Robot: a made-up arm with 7 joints. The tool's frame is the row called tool. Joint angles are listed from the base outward.
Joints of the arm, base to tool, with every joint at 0 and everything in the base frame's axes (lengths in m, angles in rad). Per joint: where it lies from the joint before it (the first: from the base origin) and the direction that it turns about. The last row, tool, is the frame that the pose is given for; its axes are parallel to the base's.
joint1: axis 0 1 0 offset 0 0 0.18
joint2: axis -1 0 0 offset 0.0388 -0.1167 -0.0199
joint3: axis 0 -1 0 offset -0.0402 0.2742 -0.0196
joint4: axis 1 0 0 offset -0.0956 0.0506 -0.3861
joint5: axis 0 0 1 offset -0.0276 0.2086 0.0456
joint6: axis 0 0 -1 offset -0.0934 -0.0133 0.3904
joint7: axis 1 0 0 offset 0.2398 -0.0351 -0.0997
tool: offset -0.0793 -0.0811 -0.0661
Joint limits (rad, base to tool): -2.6..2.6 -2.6..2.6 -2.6..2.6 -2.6..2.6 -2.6..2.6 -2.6..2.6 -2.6..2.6
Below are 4 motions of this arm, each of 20 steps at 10 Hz.
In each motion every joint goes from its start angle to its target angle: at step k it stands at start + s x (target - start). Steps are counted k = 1, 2, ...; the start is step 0. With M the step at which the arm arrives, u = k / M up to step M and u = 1 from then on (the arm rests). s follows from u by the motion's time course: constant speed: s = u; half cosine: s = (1 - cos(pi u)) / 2; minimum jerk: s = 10 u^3 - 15 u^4 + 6 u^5.
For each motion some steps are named. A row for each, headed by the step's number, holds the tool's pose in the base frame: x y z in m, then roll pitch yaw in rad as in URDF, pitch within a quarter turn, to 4 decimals.
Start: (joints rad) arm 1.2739 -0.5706 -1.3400 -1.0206 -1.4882 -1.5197 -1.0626
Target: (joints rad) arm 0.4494 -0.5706 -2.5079 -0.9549 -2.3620 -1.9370 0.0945
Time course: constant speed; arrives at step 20
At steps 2, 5, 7, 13, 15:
2: 0.1582 0.5323 0.5980 0.9612 0.4416 2.5158
5: 0.1356 0.4833 0.6314 1.0922 0.4382 2.5536
7: 0.1192 0.4512 0.6510 1.1801 0.4393 2.5837
13: 0.0685 0.3601 0.6964 1.4497 0.4608 2.6959
15: 0.0520 0.3325 0.7074 1.5427 0.4744 2.7401

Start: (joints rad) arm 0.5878 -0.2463 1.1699 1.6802 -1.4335 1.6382 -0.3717
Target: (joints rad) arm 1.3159 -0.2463 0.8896 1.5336 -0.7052 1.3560 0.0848
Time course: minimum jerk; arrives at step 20
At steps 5, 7, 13, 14, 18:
5: -0.3130 -0.0463 -0.0135 -2.2382 0.6189 2.8275
7: -0.3424 -0.0257 0.0029 -2.1423 0.6196 2.8131
13: -0.4230 0.0389 0.0963 -1.7159 0.6386 2.8438
14: -0.4289 0.0451 0.1112 -1.6557 0.6416 2.8581
18: -0.4372 0.0562 0.1440 -1.5278 0.6469 2.8953

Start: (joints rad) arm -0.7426 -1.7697 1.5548 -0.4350 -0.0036 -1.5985 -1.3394
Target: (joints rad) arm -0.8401 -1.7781 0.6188 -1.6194 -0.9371 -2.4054 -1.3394
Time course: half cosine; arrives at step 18
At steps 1, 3, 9, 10, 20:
1: -0.4191 -0.1554 0.8951 1.4609 -1.2423 -2.6718
3: -0.4133 -0.1475 0.9280 1.5046 -1.3085 -2.6634
9: -0.3496 0.0389 1.1093 -1.9716 -1.2824 1.0853
10: -0.3384 0.1012 1.1244 -1.9306 -1.1666 1.0757
20: -0.3198 0.4496 1.0495 -1.9469 -0.5977 1.1195

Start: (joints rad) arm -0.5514 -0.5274 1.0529 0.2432 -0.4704 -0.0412 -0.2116
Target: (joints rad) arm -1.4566 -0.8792 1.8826 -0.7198 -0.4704 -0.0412 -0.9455
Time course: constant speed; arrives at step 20
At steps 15, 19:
15: -0.2069 0.3462 0.3726 1.6607 0.1498 -2.0249
19: -0.3276 0.3429 0.3957 1.5421 0.4577 -1.9753

